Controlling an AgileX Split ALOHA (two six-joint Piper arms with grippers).
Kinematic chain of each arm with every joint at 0, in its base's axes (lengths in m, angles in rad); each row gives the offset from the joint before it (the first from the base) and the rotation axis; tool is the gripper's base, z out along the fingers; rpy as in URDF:
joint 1: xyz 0 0 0.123 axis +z
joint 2: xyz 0 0 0 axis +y
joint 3: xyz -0.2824 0 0.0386 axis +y
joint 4: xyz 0.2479 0 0.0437 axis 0.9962 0 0.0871
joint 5: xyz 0 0 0 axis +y
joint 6: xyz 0.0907 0 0.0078 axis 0.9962 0 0.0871
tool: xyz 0 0 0 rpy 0 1.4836 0
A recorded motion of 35 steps. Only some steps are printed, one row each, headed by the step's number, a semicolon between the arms.
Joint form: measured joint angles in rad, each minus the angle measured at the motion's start. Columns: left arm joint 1, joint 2, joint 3, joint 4, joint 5, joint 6; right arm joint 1, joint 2, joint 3, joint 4, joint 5, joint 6.
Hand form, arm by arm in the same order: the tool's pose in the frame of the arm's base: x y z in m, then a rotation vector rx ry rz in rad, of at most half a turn. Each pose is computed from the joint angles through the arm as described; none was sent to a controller.
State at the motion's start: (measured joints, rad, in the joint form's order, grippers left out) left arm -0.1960 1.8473 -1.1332 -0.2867 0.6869 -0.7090; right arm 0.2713 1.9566 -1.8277 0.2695 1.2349 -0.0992
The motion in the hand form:
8: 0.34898 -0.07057 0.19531 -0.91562 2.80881 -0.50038; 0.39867 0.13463 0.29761 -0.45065 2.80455 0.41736
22: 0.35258 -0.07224 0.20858 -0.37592 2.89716 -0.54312; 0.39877 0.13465 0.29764 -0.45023 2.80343 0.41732
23: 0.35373 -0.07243 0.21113 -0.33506 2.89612 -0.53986; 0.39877 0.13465 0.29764 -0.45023 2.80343 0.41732
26: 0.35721 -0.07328 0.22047 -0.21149 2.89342 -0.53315; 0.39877 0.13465 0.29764 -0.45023 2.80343 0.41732
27: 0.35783 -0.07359 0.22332 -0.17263 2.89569 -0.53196; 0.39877 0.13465 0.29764 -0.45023 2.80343 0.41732
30: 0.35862 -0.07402 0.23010 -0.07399 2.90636 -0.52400; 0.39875 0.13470 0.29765 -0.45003 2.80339 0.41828
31: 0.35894 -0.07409 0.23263 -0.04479 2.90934 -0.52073; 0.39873 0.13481 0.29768 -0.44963 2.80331 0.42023
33: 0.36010 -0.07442 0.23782 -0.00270 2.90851 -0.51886; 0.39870 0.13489 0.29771 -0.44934 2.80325 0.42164
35: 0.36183 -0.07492 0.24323 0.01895 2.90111 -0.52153; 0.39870 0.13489 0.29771 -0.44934 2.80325 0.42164
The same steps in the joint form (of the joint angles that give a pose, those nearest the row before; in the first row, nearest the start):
8: 0.0558 -0.0408 -0.0545 -0.0472 0.0970 0.1459; 0.0000 0.0000 0.0000 0.0000 -0.0031 0.0000
22: 0.0708 -0.0406 -0.1066 -0.1225 0.1806 0.5576; 0.0000 0.0000 0.0000 0.0000 -0.0043 0.0000
23: 0.0708 -0.0405 -0.1174 -0.1201 0.1890 0.5807; 0.0000 0.0000 0.0000 0.0000 -0.0043 0.0000
26: 0.0708 -0.0405 -0.1564 -0.1141 0.2248 0.6490; 0.0000 0.0000 0.0000 0.0000 -0.0043 0.0000
27: 0.0708 -0.0406 -0.1684 -0.1127 0.2402 0.6703; 0.0000 0.0000 0.0000 0.0000 -0.0043 0.0000
30: 0.0708 -0.0405 -0.1979 -0.1043 0.2842 0.7212; 0.0000 0.0000 0.0000 0.0007 -0.0043 0.0000
31: 0.0708 -0.0406 -0.2088 -0.1006 0.2996 0.7349; 0.0000 0.0000 0.0000 0.0021 -0.0043 0.0000
33: 0.0708 -0.0406 -0.2303 -0.0970 0.3231 0.7544; 0.0000 0.0000 0.0000 0.0031 -0.0043 0.0000
35: 0.0708 -0.0405 -0.2518 -0.0970 0.3390 0.7628; 0.0000 0.0000 0.0000 0.0031 -0.0043 0.0000

